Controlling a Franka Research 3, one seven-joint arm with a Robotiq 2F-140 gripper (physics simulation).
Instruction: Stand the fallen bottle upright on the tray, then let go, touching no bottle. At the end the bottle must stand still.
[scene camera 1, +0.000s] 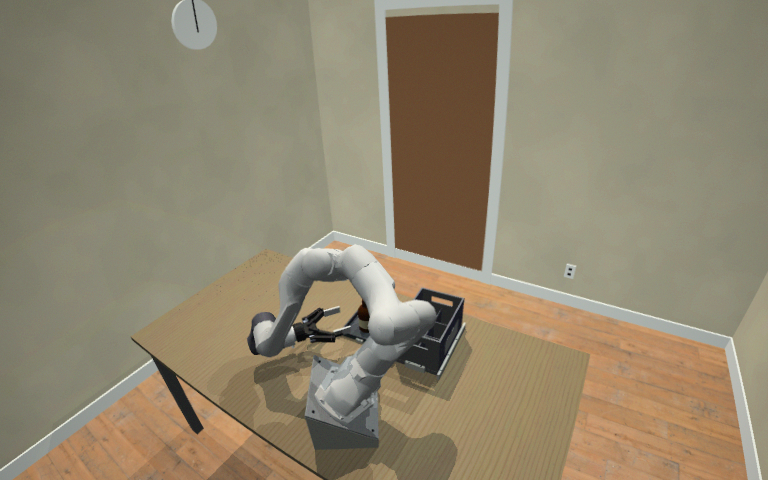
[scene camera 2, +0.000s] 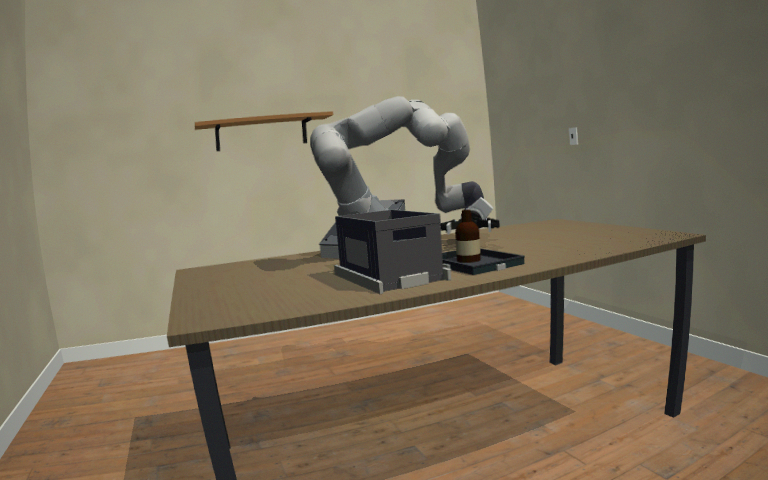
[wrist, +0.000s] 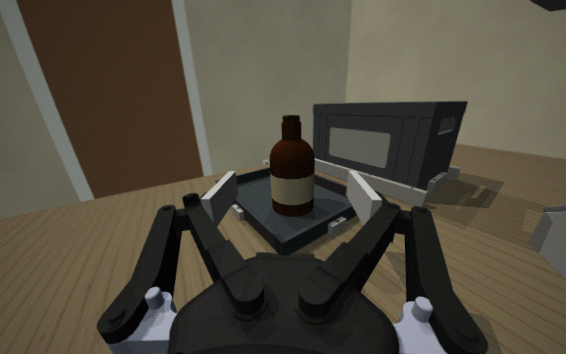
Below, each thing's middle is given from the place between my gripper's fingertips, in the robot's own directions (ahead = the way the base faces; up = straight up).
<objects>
My gripper is now 7 cm short of the brown bottle (scene camera 2: 467, 232), 6 cm to the left of it and 1 cm above it.
</objects>
